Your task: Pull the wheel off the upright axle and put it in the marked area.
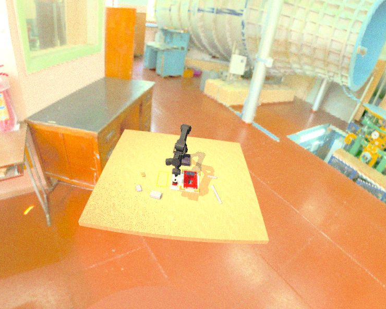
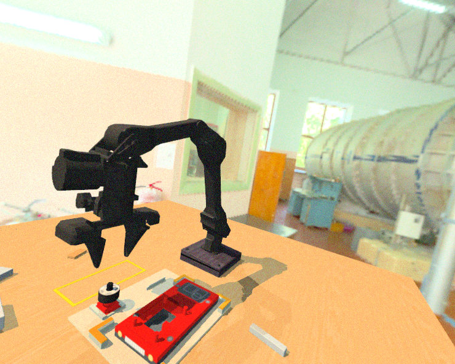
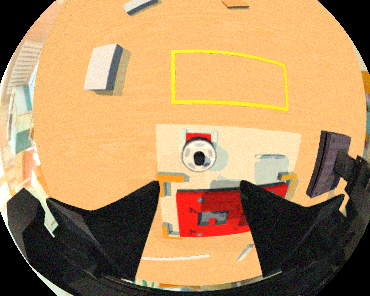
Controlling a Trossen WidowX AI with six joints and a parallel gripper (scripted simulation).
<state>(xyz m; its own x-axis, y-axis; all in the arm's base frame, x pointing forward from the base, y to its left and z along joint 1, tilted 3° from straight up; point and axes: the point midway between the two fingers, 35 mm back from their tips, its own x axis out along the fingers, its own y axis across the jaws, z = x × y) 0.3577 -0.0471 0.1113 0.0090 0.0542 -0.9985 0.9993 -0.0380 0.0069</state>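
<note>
The wheel is 7 cm below my gripper tip. Round my gripper tip: small brown block: 8 cm behind, 27 cm to the right, 11 cm below.
</note>
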